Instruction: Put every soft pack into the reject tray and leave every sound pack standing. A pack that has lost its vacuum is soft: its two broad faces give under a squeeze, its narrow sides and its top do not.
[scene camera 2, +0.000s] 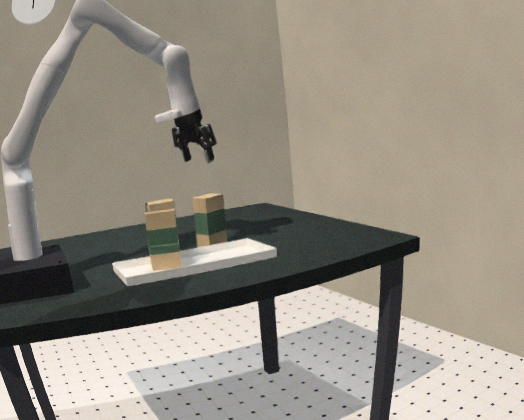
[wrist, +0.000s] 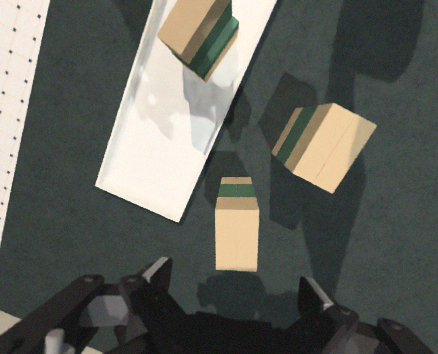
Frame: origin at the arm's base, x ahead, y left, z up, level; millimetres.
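Seen in the pictures: gripper, between the fingertips: (scene camera 2: 199, 161) (wrist: 233, 281); arm's base, origin of its link: (scene camera 2: 28, 256).
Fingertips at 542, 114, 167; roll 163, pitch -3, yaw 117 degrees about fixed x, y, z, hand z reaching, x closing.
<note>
Pixels of each thing's top centre, then the offset from my fingertips to it, as dx, dy, dz. Level surfaces: height alone.
- tan pack with a green band, centre of its top: (wrist: 236, 241) (scene camera 2: 207, 195) +22, +18, -100
- white reject tray, centre of its top: (wrist: 180, 87) (scene camera 2: 190, 256) -83, -146, -218
- second pack, centre of its top: (wrist: 322, 144) (scene camera 2: 160, 202) -113, +30, -100
- third pack, centre of its top: (wrist: 192, 6) (scene camera 2: 159, 211) -148, -140, -96
- dark table, height of its surface: dz -240
My gripper (scene camera 2: 198, 159) (wrist: 233, 281) is open and empty, raised high above the table. A tan pack with a green band (scene camera 2: 210, 220) (wrist: 236, 235) stands upright beside the white reject tray (scene camera 2: 225, 261) (wrist: 135, 170), below the gripper and a little ahead of the fingertips in the wrist view. A second pack (scene camera 2: 161, 204) (wrist: 330, 145) stands turned at an angle on the table, mostly hidden in the scene view. A third pack (scene camera 2: 163, 220) (wrist: 192, 25) is in the tray, apparently upright; its upper part is cut off in the wrist view.
The dark table (scene camera 2: 320, 240) (wrist: 60, 210) carries the packs and tray. The arm's black base (scene camera 2: 35, 277) is at the left of the scene view. The tray's long side runs close past the two packs outside it.
</note>
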